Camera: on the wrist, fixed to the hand. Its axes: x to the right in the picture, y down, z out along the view.
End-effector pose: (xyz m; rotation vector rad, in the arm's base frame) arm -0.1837 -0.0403 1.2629 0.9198 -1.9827 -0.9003
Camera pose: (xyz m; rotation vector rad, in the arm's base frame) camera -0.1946 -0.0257 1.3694 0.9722 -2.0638 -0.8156
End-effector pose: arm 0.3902 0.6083 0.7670 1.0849 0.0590 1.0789
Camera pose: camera 0.3201 0.6578 0.8326 1.1899 0.0996 1.0739
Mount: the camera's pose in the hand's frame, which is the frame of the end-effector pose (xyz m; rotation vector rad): 0.0285 0.0977 -0.0362 0.1045 -0.0209 0.0001
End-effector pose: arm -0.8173 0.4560 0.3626 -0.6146 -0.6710 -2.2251
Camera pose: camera -0.7703 0.3602 0.3796 -0.5859 -0.7924 -2.1708
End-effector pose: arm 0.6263 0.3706 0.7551 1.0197 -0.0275 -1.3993
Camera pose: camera 0.7306 0.3524 0.7764 1.0913 -0.1171 -1.4203
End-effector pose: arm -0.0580 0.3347 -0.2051 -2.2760 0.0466 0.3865
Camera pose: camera -0.0368 0.2450 -0.2614 -2.1687 0.0550 0.3987
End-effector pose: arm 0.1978 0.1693 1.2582 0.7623 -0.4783 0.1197
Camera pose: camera 0.2098 0.2629 1.3108 0.8666 -0.4948 0.1377
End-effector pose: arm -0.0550 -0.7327 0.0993 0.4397 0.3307 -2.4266
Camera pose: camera -0.0057 -0.8106 0.0429 0.4595 0.1954 -2.4544
